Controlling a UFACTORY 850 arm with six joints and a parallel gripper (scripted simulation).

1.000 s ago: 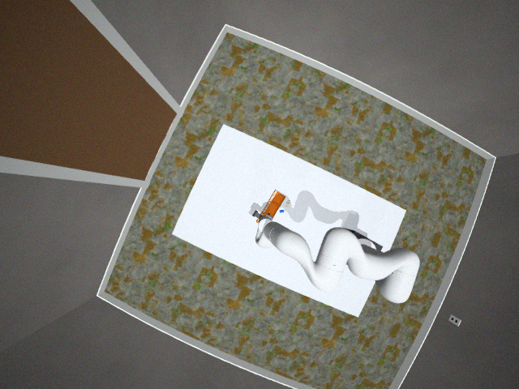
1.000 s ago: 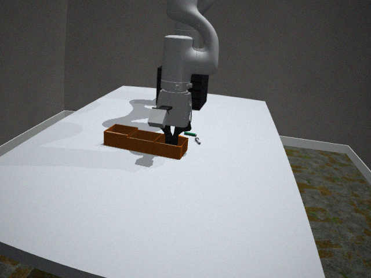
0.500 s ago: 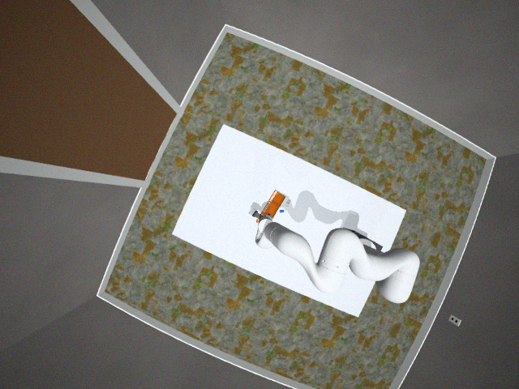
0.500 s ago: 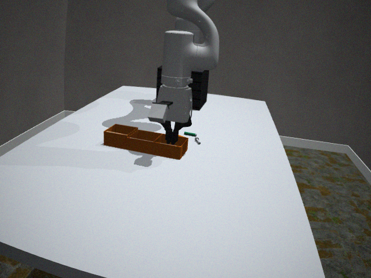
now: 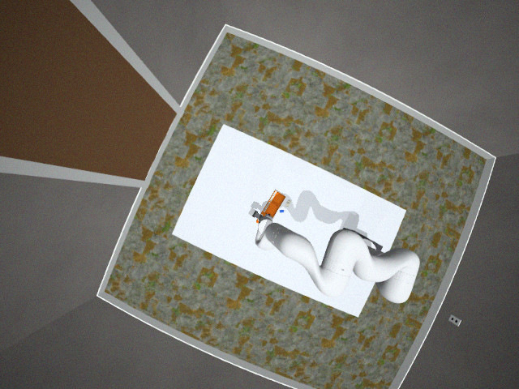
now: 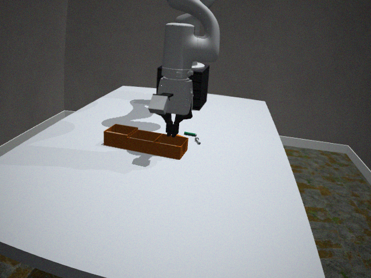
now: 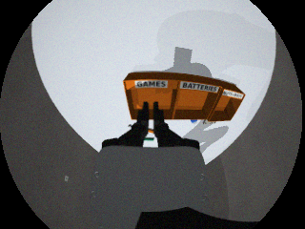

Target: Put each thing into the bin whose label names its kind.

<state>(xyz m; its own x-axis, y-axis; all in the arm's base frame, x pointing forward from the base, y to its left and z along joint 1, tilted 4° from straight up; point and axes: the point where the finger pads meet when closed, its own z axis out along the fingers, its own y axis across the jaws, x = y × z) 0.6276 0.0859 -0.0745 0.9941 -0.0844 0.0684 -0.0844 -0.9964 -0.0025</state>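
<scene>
Right now my hand is 120 mm past the grey bolt, 60 mm to the right of it and 70 mm above it. The rest, counted from my hand: orange stick: 130 mm behind, 10 mm to the left, 70 mm below; then three joined orange bins: 10 mm behind, 80 mm to the right, 50 mm below; then blue USB stick: 90 mm behind, 110 mm to the right, 70 mm below.
</scene>
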